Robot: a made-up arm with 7 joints. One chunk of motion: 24 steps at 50 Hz.
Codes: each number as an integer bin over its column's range. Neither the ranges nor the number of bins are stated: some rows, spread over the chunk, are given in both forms.
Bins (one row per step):
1: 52 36 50 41 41 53
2: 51 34 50 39 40 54
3: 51 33 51 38 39 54
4: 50 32 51 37 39 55
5: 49 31 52 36 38 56
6: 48 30 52 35 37 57
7: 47 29 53 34 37 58
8: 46 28 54 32 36 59
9: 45 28 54 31 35 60
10: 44 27 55 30 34 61
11: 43 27 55 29 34 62
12: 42 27 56 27 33 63
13: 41 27 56 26 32 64
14: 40 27 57 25 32 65
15: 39 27 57 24 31 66
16: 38 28 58 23 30 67
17: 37 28 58 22 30 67
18: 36 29 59 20 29 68
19: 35 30 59 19 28 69
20: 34 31 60 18 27 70
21: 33 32 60 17 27 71
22: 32 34 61 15 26 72
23: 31 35 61 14 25 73
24: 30 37 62 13 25 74
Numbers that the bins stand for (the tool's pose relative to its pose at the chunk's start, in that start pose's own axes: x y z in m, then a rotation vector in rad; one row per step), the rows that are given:
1: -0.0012 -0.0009 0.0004 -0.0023 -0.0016 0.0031
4: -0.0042 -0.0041 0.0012 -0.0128 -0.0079 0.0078
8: -0.0103 -0.0074 0.0036 -0.0260 -0.0173 0.0171
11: -0.0148 -0.0082 0.0044 -0.0338 -0.0235 0.0240
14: -0.0194 -0.0082 0.0061 -0.0443 -0.0298 0.0310
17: -0.0239 -0.0074 0.0069 -0.0522 -0.0361 0.0357
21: -0.0300 -0.0041 0.0085 -0.0654 -0.0455 0.0449
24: -0.0345 -0.0001 0.0101 -0.0759 -0.0517 0.0519
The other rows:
2: -0.0027 -0.0025 0.0004 -0.0076 -0.0047 0.0055
3: -0.0027 -0.0033 0.0012 -0.0102 -0.0079 0.0055
5: -0.0058 -0.0049 0.0020 -0.0155 -0.0110 0.0101
6: -0.0073 -0.0058 0.0020 -0.0181 -0.0141 0.0124
7: -0.0088 -0.0066 0.0028 -0.0207 -0.0141 0.0147
9: -0.0118 -0.0074 0.0036 -0.0286 -0.0204 0.0194
10: -0.0133 -0.0082 0.0044 -0.0312 -0.0235 0.0217
12: -0.0164 -0.0082 0.0053 -0.0391 -0.0267 0.0264
13: -0.0179 -0.0082 0.0053 -0.0417 -0.0298 0.0287
15: -0.0209 -0.0082 0.0061 -0.0470 -0.0329 0.0333
16: -0.0224 -0.0074 0.0069 -0.0496 -0.0361 0.0357
18: -0.0255 -0.0066 0.0077 -0.0575 -0.0392 0.0380
19: -0.0270 -0.0058 0.0077 -0.0601 -0.0423 0.0403
20: -0.0285 -0.0049 0.0085 -0.0627 -0.0455 0.0426
22: -0.0315 -0.0025 0.0093 -0.0706 -0.0486 0.0473
23: -0.0330 -0.0017 0.0093 -0.0732 -0.0517 0.0496

